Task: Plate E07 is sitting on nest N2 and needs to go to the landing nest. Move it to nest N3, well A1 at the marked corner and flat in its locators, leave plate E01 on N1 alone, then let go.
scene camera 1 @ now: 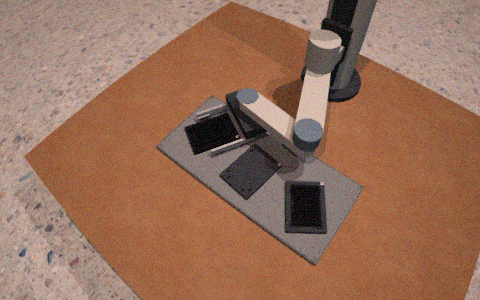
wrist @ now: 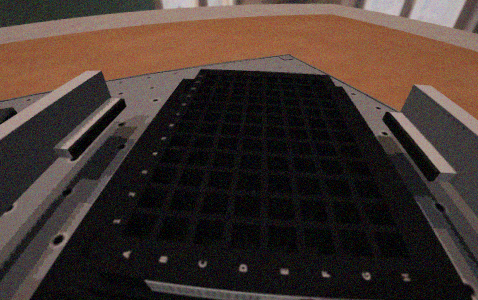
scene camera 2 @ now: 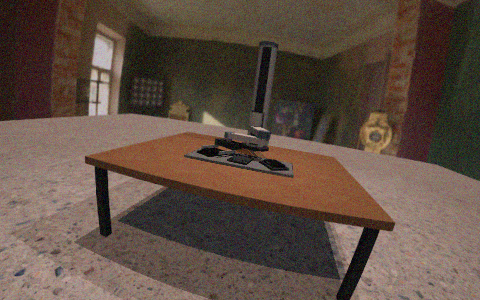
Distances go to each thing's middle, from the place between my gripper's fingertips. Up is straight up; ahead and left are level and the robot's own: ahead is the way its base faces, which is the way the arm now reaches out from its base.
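Dark square nest (scene camera 1: pixel 254 167): 20 mm below my hand, 10 mm ahead of it, 210 mm to the left of it.
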